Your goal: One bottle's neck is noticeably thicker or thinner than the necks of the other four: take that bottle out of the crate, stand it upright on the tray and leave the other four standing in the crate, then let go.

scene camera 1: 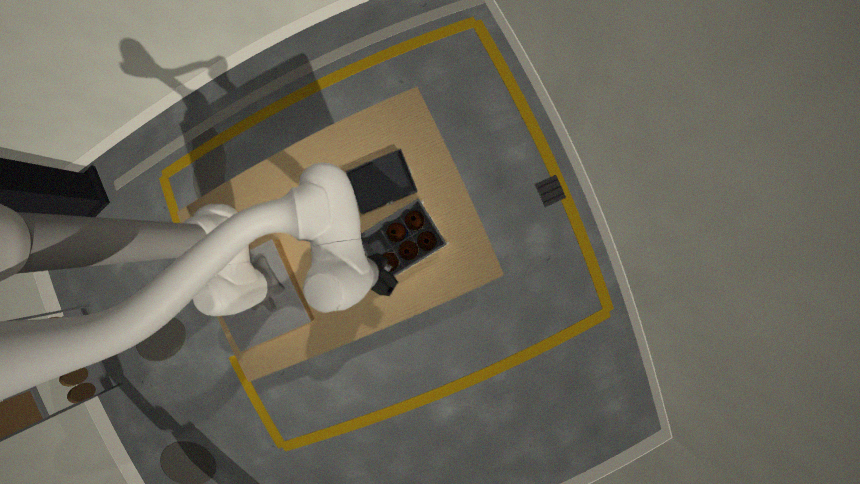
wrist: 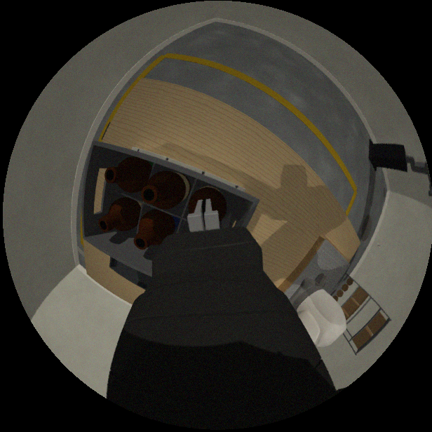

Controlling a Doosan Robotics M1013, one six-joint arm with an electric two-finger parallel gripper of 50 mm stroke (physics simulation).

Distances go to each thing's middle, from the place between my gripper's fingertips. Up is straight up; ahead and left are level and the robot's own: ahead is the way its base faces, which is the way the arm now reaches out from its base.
Scene:
My gripper is now 160 mm short of the brown bottle (wrist: 132, 173) and 80 mm above it.

